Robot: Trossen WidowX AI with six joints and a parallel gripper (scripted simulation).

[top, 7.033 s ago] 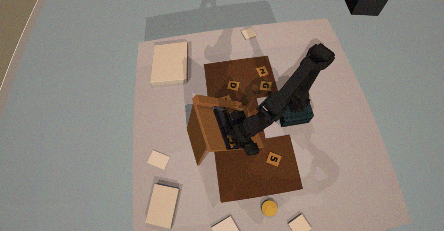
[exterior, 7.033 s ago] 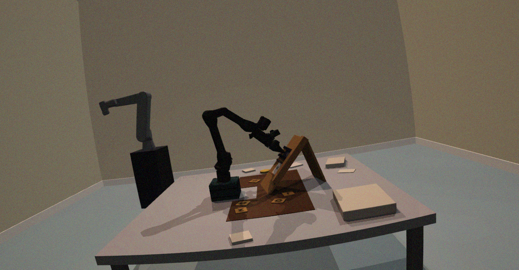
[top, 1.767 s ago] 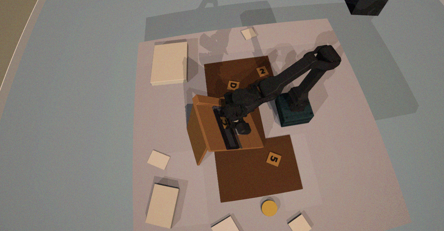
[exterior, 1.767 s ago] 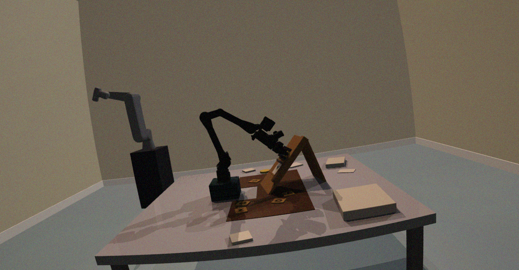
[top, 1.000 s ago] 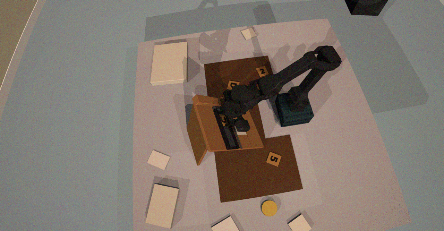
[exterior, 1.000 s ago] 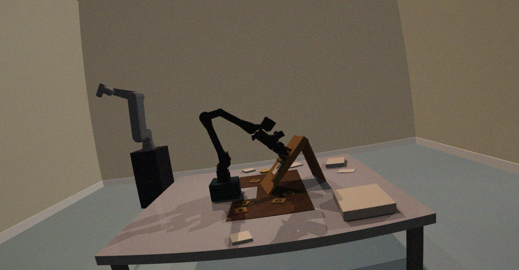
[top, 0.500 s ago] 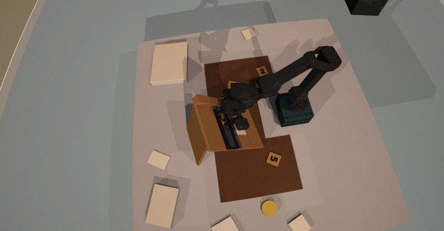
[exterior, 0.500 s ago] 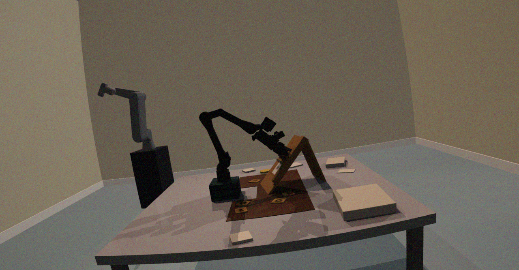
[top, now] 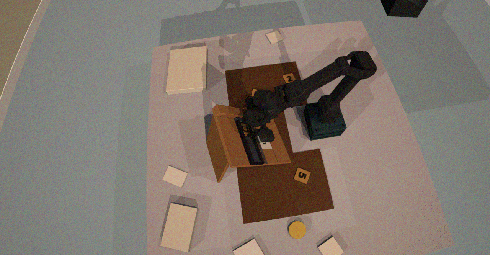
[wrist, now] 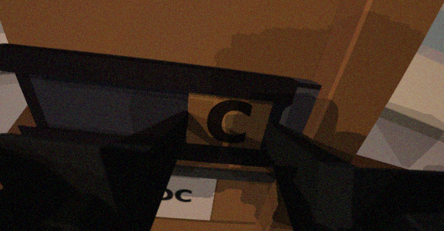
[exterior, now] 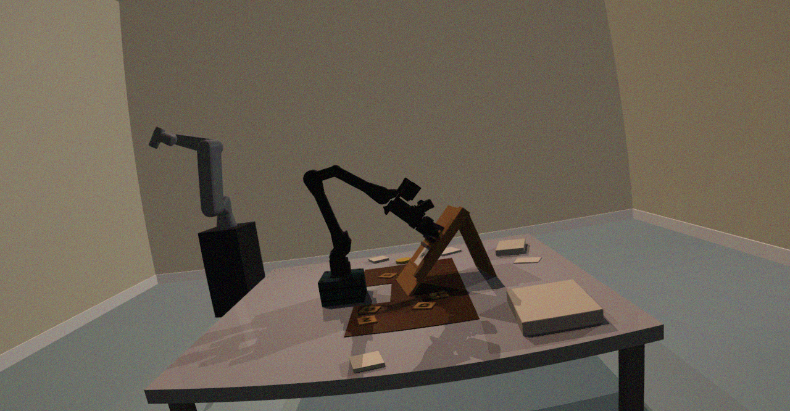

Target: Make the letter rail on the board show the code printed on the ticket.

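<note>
Right now the white ticket is 70 mm below my gripper tip, 70 mm behind it and 20 mm to the left of it. The rest, counted from my gripper tip: brown mat (170 mm below, 160 mm behind, 60 mm to the right); then cream box (420 mm to the right, 320 mm ahead, 150 mm below).
</note>
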